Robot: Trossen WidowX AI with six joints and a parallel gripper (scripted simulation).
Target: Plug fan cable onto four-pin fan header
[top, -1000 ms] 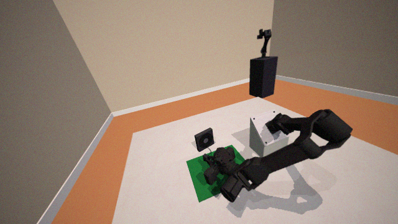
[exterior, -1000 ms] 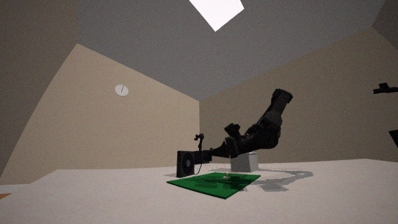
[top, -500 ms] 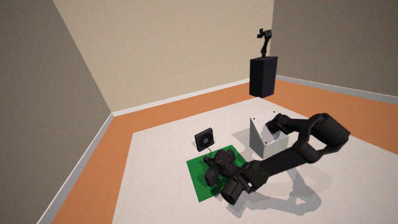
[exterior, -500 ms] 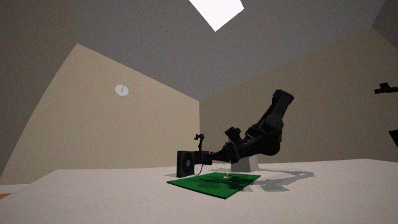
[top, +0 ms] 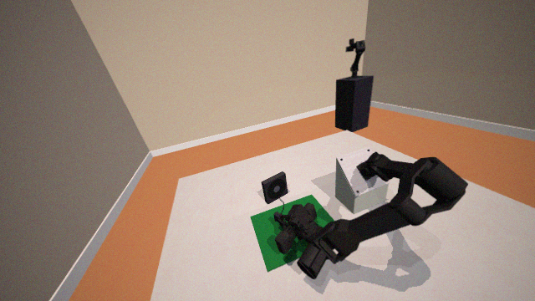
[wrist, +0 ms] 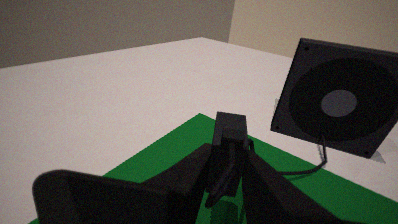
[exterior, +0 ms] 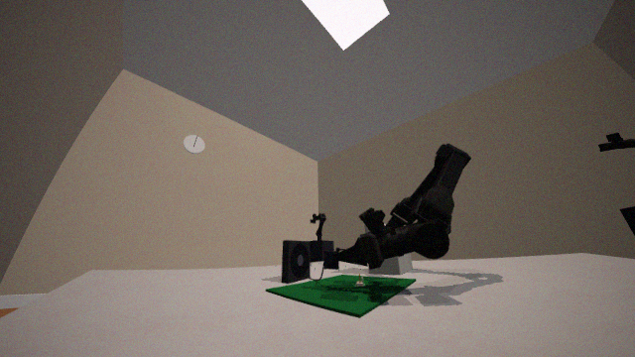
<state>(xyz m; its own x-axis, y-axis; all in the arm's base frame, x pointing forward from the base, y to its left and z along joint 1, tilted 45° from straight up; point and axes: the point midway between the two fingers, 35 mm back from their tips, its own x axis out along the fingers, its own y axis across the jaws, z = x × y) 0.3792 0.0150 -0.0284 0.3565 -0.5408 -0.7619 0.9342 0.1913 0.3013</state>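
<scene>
Now: gripper tip 5 cm past the board and 9 cm above it. Also, from my gripper tip: black fan (7 cm behind, 17 cm to the right, 2 cm below); black plug (1 cm to the right, 1 cm below).
</scene>
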